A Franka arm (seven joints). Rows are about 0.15 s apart.
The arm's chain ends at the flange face. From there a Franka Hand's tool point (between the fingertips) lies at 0.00 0.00 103.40 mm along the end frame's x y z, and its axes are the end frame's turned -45 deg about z.
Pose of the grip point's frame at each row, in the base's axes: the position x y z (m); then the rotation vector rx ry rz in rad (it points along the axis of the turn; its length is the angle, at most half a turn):
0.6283 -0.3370 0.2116 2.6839 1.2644 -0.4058
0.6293 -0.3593 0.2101 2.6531 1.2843 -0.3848
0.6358 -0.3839 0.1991 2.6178 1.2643 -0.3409
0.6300 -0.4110 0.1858 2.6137 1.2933 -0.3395
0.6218 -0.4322 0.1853 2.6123 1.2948 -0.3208
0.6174 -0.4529 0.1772 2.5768 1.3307 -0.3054
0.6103 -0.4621 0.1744 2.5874 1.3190 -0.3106
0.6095 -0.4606 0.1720 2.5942 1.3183 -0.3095
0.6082 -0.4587 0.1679 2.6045 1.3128 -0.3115
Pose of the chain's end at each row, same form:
0.6469 -0.3116 0.3101 2.8847 0.1373 -0.2827
0.6455 -0.3323 0.3086 2.8703 0.1670 -0.2528
0.6476 -0.3539 0.2974 2.8431 0.1629 -0.1904
0.6418 -0.3818 0.2843 2.8500 0.1906 -0.1936
0.6323 -0.4033 0.2840 2.8534 0.1928 -0.1756
0.6257 -0.4227 0.2757 2.8390 0.2390 -0.1531
0.6193 -0.4322 0.2730 2.8428 0.2243 -0.1601
0.6187 -0.4313 0.2707 2.8486 0.2211 -0.1620
0.6179 -0.4300 0.2668 2.8550 0.2122 -0.1673

